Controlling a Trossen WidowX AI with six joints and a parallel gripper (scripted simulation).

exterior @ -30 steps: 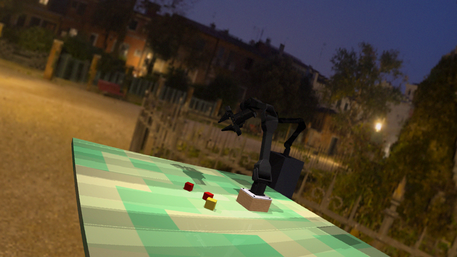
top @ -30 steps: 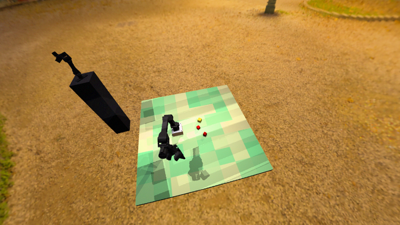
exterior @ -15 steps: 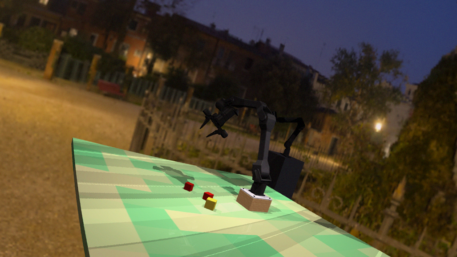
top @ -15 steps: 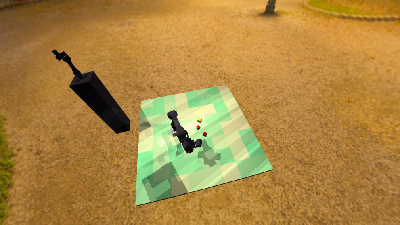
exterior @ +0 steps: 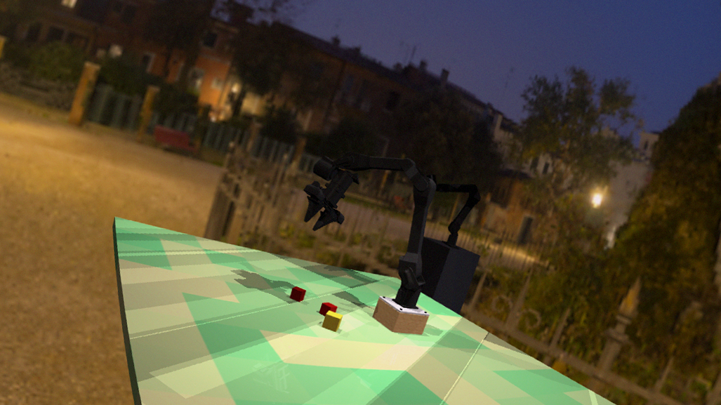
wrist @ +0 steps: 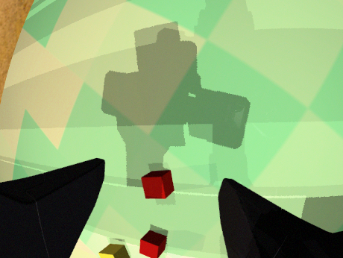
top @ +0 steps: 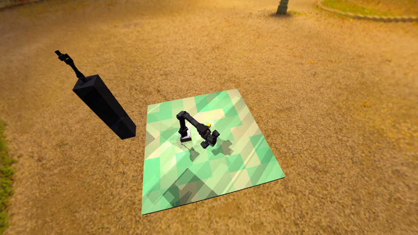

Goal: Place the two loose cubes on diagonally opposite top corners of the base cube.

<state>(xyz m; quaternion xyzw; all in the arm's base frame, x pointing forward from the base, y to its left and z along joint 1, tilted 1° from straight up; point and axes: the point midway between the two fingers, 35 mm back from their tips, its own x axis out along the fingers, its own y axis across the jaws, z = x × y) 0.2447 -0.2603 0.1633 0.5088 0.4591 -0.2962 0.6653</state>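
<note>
Now: the yellow base cube 330 mm to the left of my gripper tip, 190 mm below it and 40 mm ahead of it.
</note>
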